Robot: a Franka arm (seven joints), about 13 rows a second.
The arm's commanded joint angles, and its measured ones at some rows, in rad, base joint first. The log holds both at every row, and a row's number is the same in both.
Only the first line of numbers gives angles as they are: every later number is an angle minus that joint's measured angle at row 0.
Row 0, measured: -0.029, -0.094, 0.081, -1.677, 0.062, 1.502, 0.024
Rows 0 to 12, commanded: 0.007, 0.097, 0.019, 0.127, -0.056, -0.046, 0.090; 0.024, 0.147, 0.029, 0.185, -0.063, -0.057, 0.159; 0.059, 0.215, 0.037, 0.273, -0.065, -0.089, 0.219; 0.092, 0.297, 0.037, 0.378, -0.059, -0.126, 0.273; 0.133, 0.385, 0.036, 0.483, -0.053, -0.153, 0.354; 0.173, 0.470, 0.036, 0.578, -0.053, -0.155, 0.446; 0.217, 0.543, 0.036, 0.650, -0.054, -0.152, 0.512; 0.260, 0.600, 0.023, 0.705, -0.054, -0.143, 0.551; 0.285, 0.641, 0.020, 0.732, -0.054, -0.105, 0.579; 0.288, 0.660, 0.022, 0.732, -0.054, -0.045, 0.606; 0.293, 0.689, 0.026, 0.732, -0.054, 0.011, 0.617; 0.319, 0.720, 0.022, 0.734, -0.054, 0.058, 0.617; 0.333, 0.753, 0.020, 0.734, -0.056, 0.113, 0.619
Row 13, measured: 0.301, 0.680, 0.033, 0.656, -0.041, 0.066, 0.590
